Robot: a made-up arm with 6 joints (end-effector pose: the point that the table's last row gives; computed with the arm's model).
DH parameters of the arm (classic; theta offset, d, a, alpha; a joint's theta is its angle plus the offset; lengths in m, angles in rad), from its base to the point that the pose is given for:
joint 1: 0 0.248 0 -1.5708
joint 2: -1.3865 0 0.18 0
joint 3: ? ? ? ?
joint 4: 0 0.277 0 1.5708
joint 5: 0 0 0.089 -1.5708
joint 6: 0 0.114 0 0
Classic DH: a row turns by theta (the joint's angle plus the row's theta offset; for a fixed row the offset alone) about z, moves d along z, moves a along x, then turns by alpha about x.
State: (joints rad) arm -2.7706 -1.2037 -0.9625 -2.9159 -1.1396 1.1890
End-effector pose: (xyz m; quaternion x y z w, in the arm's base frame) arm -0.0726 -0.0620 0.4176 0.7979 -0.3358 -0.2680 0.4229
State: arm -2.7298 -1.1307 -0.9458 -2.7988 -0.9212 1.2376
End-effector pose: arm -0.0997 -0.0966 0.4224 0.7512 -0.3425 -0.2403 0.5106
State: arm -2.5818 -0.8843 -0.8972 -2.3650 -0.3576 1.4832
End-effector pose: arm -0.1525 -0.1975 0.4350 0.5463 -0.4750 -0.0325 0.6891
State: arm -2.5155 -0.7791 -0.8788 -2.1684 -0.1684 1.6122
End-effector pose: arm -0.1686 -0.2309 0.4325 0.4372 -0.5594 0.0715 0.7006
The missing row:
joint 3: 1.3865 0 0.063 -1.5708
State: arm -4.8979 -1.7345 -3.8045 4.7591 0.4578 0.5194
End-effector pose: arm -0.1057 -0.4036 -0.0998 0.2549 0.8706 -0.3174 0.2762
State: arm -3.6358 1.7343 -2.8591 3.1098 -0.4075 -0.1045
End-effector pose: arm -0.3979 0.2190 -0.0204 -0.9208 0.1700 0.3321 0.1140
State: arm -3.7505 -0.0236 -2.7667 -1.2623 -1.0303 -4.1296
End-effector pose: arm -0.0930 -0.1019 0.7059 0.3349 -0.3186 0.2055 0.8626
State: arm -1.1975 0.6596 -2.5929 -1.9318 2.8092 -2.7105
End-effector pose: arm -0.0027 -0.3043 0.5369 -0.7797 0.0758 0.4411 0.4379
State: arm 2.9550 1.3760 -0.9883 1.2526 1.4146 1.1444
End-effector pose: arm -0.0813 -0.0801 -0.1165 0.7121 0.0803 0.0372 0.6964
